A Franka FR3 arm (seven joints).
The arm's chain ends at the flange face. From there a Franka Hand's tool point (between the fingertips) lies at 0.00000 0.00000 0.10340 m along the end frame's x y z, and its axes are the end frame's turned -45 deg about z.
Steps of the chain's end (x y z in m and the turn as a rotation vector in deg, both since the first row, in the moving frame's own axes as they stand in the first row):
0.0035 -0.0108 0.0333 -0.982 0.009 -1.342
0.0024 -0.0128 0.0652 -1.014 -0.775 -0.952
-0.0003 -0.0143 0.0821 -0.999 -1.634 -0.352
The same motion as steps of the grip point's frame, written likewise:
0.0089 -0.0039 0.0333 -0.701 -0.688 -1.342
0.0085 -0.0070 0.0652 -0.169 -1.265 -0.952
0.0065 -0.0111 0.0820 0.449 -1.862 -0.352

